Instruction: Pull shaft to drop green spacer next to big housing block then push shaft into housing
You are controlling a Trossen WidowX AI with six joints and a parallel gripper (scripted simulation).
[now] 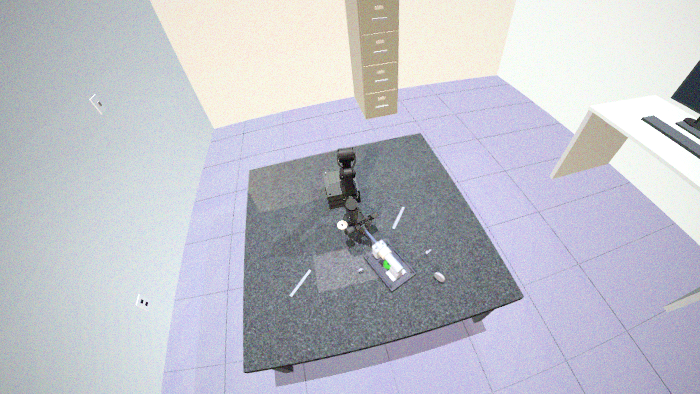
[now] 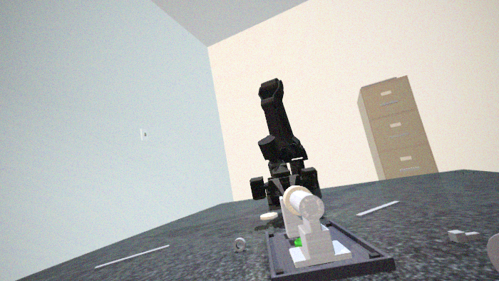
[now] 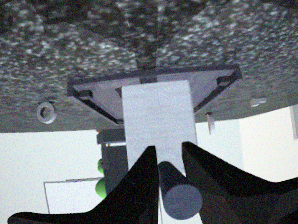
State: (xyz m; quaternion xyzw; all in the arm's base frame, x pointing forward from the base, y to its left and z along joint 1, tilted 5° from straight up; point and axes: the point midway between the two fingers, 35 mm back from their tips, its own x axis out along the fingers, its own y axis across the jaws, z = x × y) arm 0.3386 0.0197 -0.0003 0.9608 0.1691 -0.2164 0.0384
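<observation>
The grey shaft lies 50 mm ahead of my gripper tip, 20 mm to the left of it and 20 mm above it. The rest, counted from my gripper tip: bolt (260 mm to the left, 130 mm ahead, 60 mm below); then green spacer (140 mm ahead, 50 mm to the left, 50 mm below).
</observation>
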